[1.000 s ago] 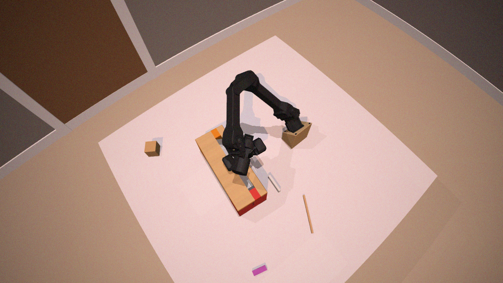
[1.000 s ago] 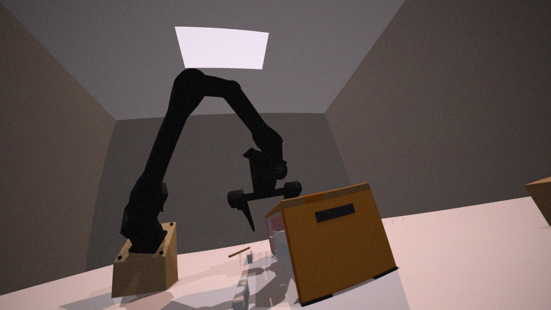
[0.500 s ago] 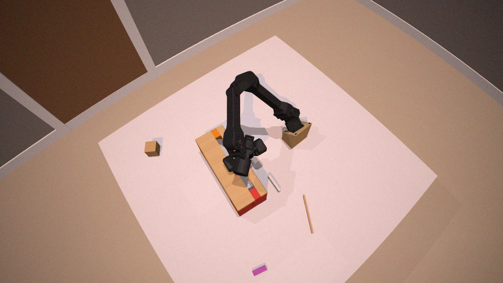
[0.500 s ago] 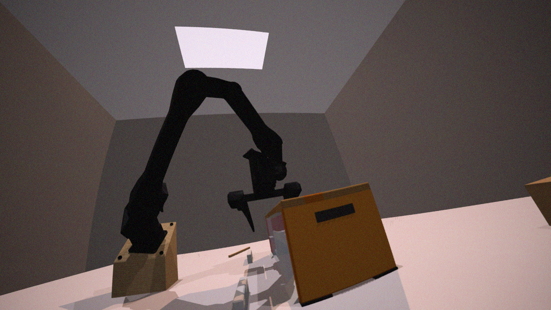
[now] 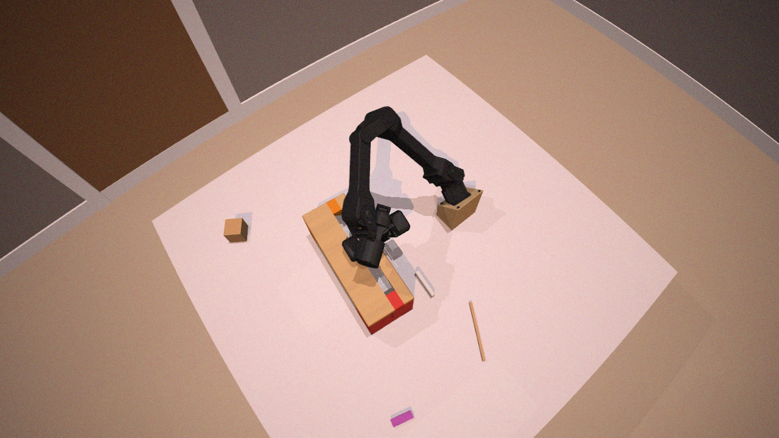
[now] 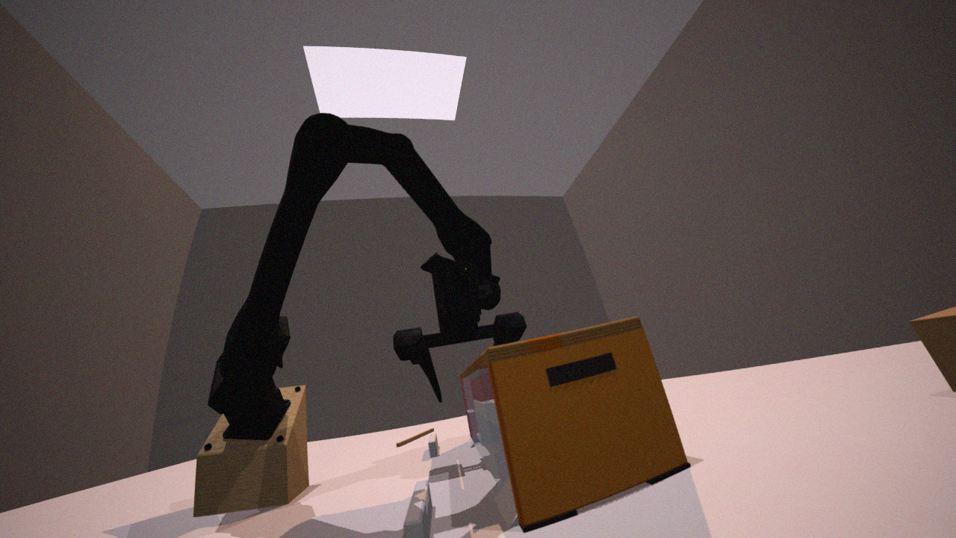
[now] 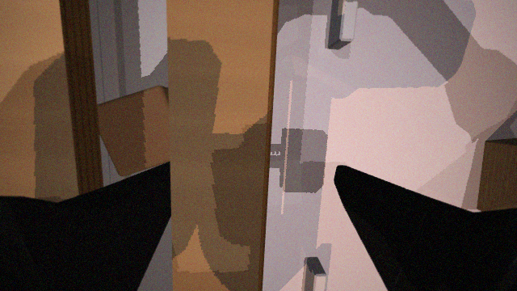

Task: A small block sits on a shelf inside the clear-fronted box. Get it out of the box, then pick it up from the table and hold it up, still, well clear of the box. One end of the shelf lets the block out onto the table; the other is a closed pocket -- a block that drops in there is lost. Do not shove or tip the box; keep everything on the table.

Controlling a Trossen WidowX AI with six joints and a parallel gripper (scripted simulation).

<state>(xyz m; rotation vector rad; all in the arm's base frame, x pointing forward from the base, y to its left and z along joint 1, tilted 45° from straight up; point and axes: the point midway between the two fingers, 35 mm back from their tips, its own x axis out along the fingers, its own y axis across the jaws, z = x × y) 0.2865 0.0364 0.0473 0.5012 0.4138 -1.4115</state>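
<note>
My gripper tip is 6 cm short of the block and 2 cm to the left of it. Round my gripper tip: thin wooden stick (37 cm to the left, 12 cm behind, 9 cm below); wooden box (3 cm below, 3 cm ahead, 2 cm to the left).
</note>
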